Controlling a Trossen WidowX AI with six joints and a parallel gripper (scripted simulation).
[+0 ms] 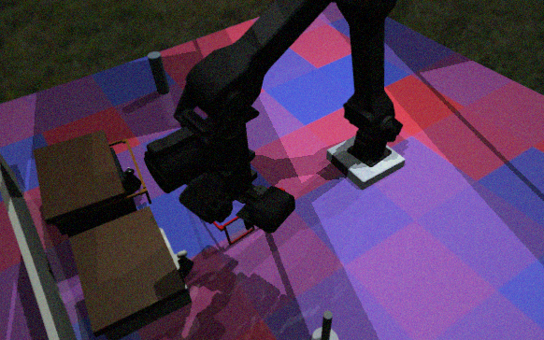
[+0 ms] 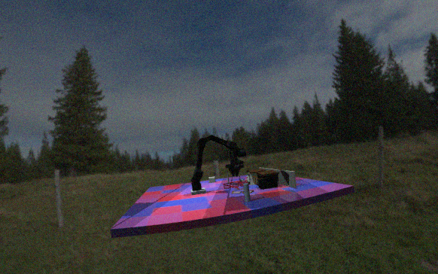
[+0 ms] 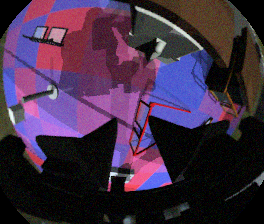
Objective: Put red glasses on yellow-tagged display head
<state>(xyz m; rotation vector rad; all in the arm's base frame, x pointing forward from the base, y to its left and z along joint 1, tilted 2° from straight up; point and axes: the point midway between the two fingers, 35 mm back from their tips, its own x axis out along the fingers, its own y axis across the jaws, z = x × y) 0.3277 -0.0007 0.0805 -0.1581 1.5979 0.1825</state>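
The white post is 1 cm ahead of my gripper tip, 20 cm to the left of it and 6 cm below it. From my gripper tip the other things lie so: pale wall panel 27 cm ahead, 16 cm to the right, 3 cm below.
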